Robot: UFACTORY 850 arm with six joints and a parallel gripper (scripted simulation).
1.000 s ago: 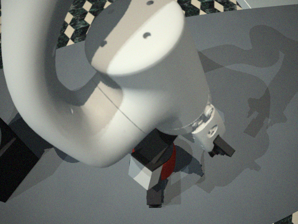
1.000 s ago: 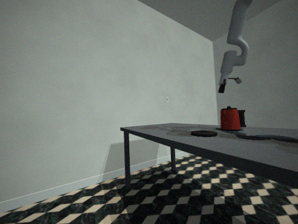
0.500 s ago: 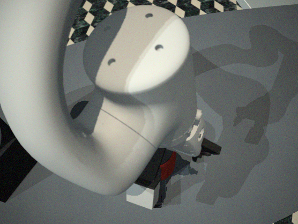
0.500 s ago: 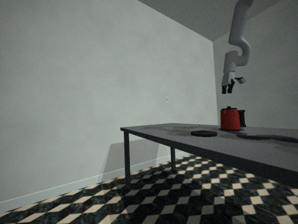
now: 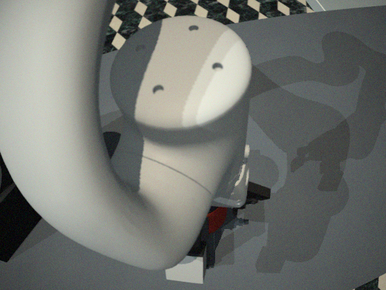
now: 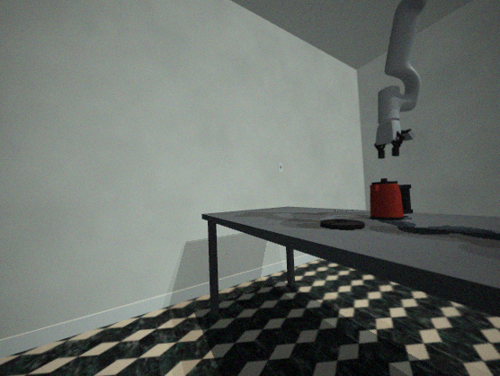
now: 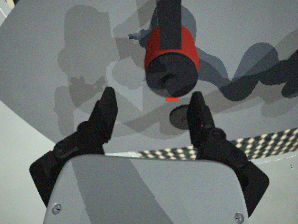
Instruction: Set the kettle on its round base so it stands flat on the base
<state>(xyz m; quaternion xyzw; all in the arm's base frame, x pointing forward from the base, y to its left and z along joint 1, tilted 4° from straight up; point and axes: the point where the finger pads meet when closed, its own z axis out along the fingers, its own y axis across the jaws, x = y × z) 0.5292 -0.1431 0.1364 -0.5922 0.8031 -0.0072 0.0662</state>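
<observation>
My gripper is now 21 cm above the red kettle, 3 cm to the right of it and 1 cm past it. Round my hand: black round base 38 cm to the left, 29 cm below, 3 cm behind.
</observation>
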